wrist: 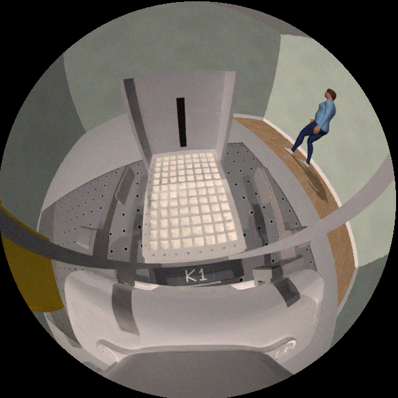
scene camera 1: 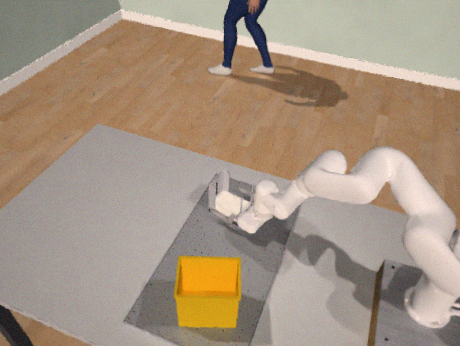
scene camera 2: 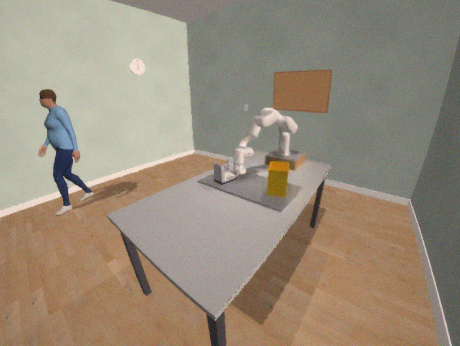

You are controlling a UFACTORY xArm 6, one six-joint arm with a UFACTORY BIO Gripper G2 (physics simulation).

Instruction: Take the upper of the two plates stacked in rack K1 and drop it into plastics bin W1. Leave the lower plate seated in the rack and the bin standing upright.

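Places are measured from the arm's base along level axes (x ahead, y left, z up), in metres.
Where they show: end effector, tool point: (scene camera 1: 230, 200); arm's base, origin of the base link: (scene camera 1: 426, 306) (scene camera 2: 283, 153).
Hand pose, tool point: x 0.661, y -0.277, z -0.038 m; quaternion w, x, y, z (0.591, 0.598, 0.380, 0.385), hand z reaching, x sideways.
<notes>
Each offset is from my tool point to the top centre of the thing. Level surfaces: height alone.
Rack K1 {dx -0.014, dy +0.013, dz +0.102 m} (scene camera 1: 223, 181) (scene camera 2: 220, 172) (wrist: 160, 120) stands on the perforated grey board; its tall slotted back panel and front K1 label show in the wrist view. A pale upper plate {dx -0.005, dy +0.009, dz +0.001 m} (scene camera 1: 231, 204) (wrist: 190, 210) with a grid of square wells lies in the rack. The lower plate cannot be told apart beneath it. My gripper (wrist: 194, 186) is open and empty, at the rack's front, with one finger out to each side of the plate and a gap on both sides. The yellow plastics bin W1 {dx -0.038, dy +0.414, dz +0.134 m} (scene camera 1: 208, 311) (scene camera 2: 278, 183) (wrist: 31, 272) stands upright on the board.
The perforated board {dz -0.046 m} (scene camera 1: 165, 285) (scene camera 2: 250, 192) lies on the grey table {dz -0.059 m} (scene camera 1: 100, 200) (scene camera 2: 200, 240). The arm's base (scene camera 1: 431, 307) stands on a wood-sided block. Curved grey bands cross the wrist view close to the lens. A person (scene camera 1: 245, 35) (scene camera 2: 60, 145) (wrist: 317, 125) is on the floor beyond the table.
</notes>
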